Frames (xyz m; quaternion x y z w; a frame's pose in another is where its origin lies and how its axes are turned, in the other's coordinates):
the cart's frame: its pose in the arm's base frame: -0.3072 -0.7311 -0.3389 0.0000 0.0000 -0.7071 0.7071
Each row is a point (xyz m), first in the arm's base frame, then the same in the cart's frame.
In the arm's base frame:
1: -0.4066 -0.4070 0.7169
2: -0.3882 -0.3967 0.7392
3: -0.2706 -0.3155 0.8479
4: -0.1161 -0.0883 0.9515
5: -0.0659 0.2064 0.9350
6: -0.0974 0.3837 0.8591
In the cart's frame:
1: -0.3241 -0.0994 1.0558
2: -0.3344 -0.0810 1.0781
3: -0.4156 0.0366 1.1868
4: -0.6428 0.1911 1.2904
5: -0.9375 0.2413 1.2739
6: -1.1148 0.2098 1.1980

